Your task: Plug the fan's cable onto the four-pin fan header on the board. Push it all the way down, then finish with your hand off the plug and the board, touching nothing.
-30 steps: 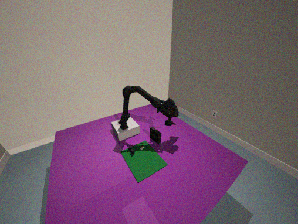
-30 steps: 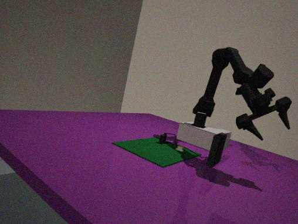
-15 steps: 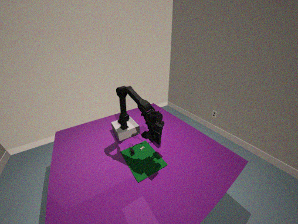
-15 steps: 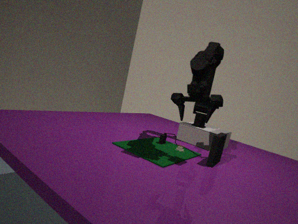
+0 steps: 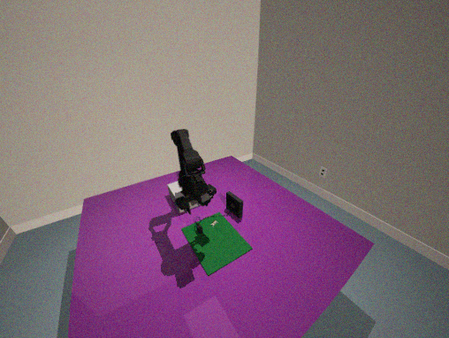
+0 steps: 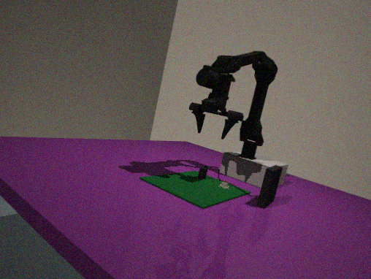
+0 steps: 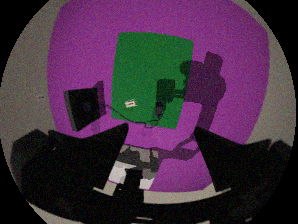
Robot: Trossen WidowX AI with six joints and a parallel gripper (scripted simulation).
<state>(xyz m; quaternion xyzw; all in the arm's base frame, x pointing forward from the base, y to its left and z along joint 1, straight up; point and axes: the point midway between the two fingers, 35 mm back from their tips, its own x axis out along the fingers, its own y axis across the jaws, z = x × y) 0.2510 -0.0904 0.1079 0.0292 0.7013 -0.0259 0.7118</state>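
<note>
My gripper tip is now 1 cm past the dark plug and 14 cm above it. From my gripper tip the other things lie so: black fan: 1 cm ahead, 23 cm to the left, 10 cm below; header: 9 cm to the left, 16 cm below; green board: 8 cm ahead, 3 cm to the left, 18 cm below.
</note>
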